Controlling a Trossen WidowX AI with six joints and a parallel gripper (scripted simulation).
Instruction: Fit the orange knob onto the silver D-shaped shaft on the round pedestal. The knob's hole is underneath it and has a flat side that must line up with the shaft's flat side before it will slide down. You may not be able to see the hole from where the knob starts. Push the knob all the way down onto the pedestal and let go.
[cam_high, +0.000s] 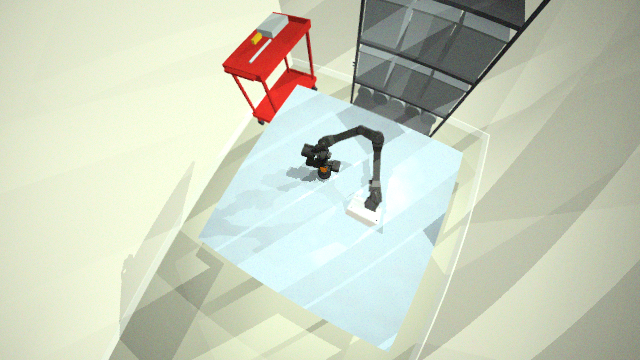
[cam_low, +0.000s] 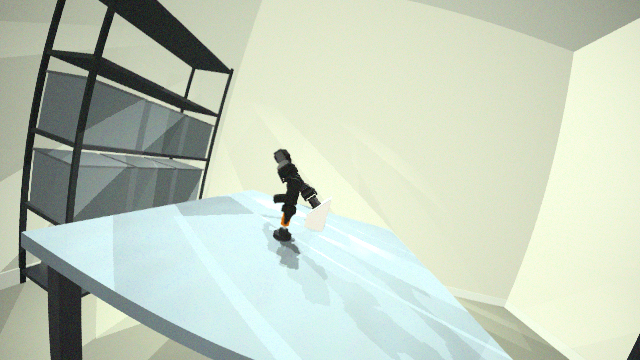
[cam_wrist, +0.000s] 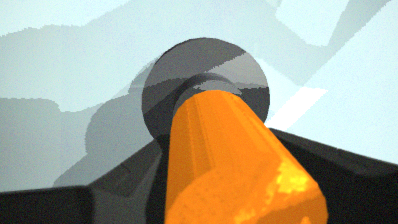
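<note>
Right now my gripper tip is 30 mm below the orange knob. From my gripper tip the other things lie so: dark round pedestal 40 mm below.
</note>
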